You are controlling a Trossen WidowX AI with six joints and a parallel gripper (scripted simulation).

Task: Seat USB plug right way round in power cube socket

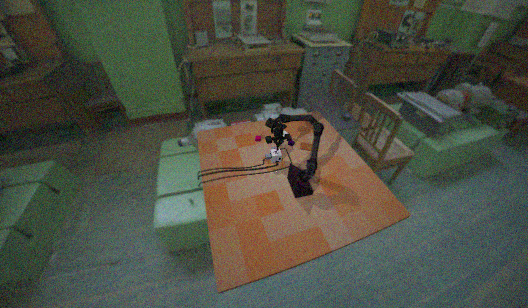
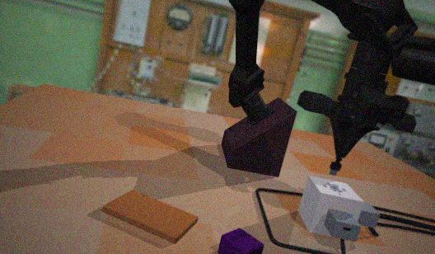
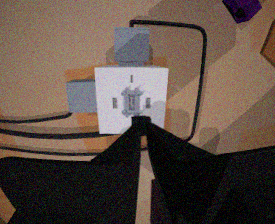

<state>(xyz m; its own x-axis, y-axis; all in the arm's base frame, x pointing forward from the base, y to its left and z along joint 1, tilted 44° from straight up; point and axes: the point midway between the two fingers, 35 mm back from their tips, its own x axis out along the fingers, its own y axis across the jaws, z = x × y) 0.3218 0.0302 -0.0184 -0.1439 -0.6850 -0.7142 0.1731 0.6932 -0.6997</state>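
Right now the usb plug is 2 cm below my gripper tip. Also, from my gripper tip: purple block (19 cm to the right, 12 cm below, 12 cm ahead); USB socket (7 cm below, 1 cm to the left); magenta block (27 cm ahead, 12 cm below, 6 cm to the left).
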